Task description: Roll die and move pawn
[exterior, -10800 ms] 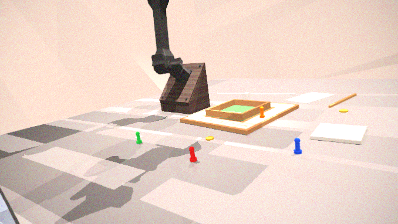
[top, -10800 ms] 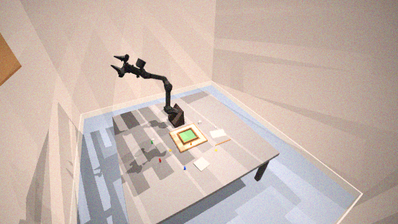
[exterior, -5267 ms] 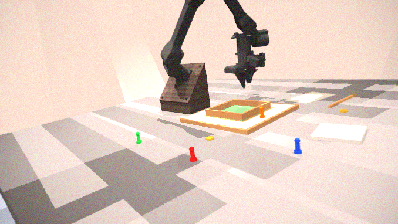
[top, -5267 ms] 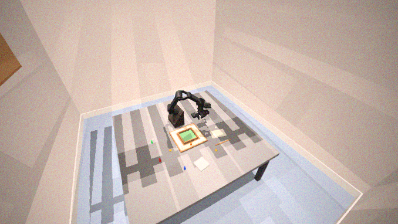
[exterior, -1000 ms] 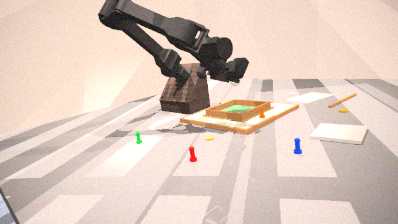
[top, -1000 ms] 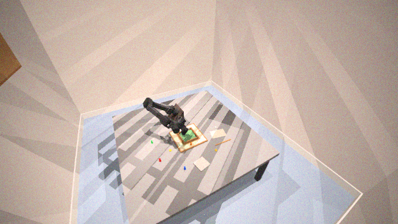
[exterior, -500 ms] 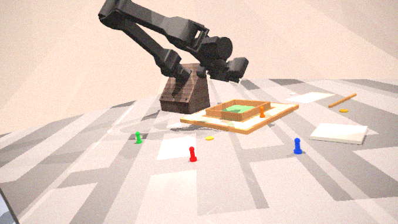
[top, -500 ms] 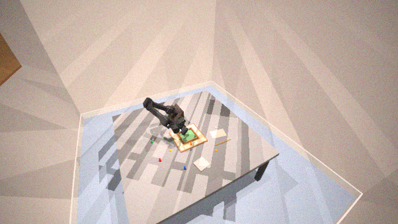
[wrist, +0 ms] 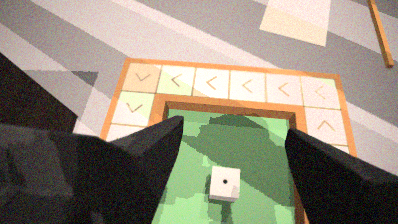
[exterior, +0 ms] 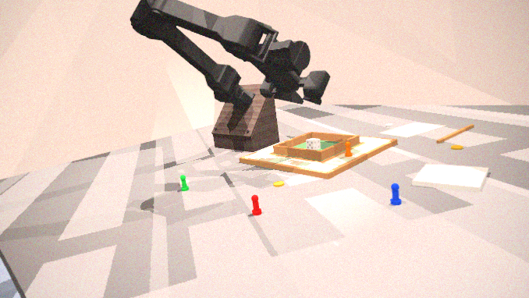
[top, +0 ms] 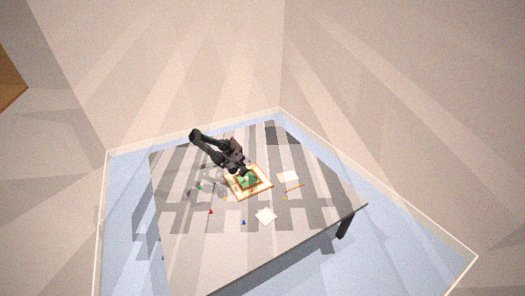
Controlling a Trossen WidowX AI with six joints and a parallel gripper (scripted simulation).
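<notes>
My gripper tip is now 12 cm short of the orange pawn, 10 cm above it and 2 cm to the left of it. Also, from my gripper tip: white die: 8 cm below, 1 cm to the right, 1 cm ahead; green tray floor: 12 cm below, 1 cm ahead; green pawn: 35 cm to the right, 11 cm below, 6 cm behind.
</notes>
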